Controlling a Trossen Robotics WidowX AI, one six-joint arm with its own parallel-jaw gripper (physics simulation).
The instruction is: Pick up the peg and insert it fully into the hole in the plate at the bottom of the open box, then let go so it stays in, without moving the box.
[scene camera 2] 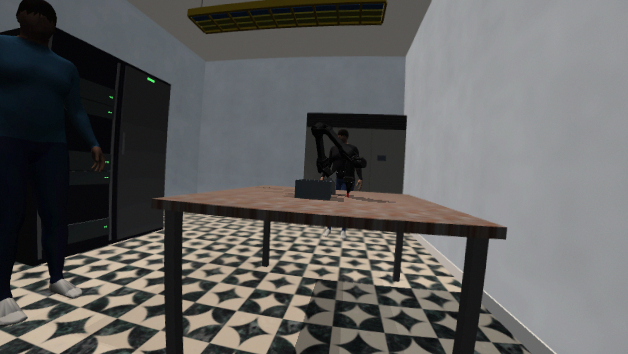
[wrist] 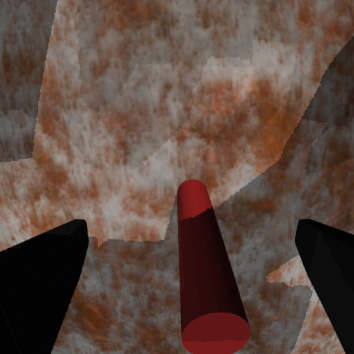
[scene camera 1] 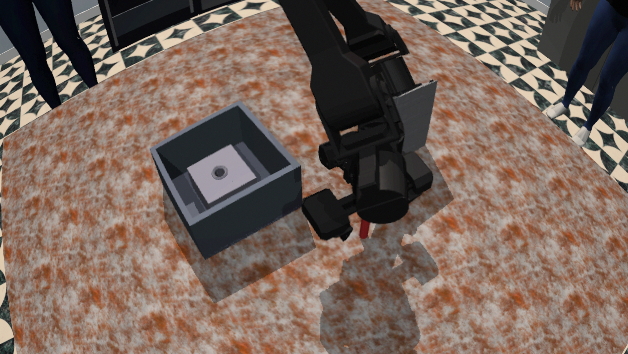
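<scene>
The red peg stands upright on the table, right of the box in scene camera 1, where the gripper hides its upper part. My gripper is open above the table, its fingers on either side of the peg in the wrist view, with gaps on both sides. One finger is hidden in scene camera 1. The open dark grey box stands left of the gripper. The pale plate lies on its bottom, with a round hole near the middle. The hole looks empty.
The box's raised walls surround the plate, and its near right corner is close to the left jaw of the gripper. The mottled table carries the box and peg. Shadows of the arm and box fall across it. People stand beyond the table.
</scene>
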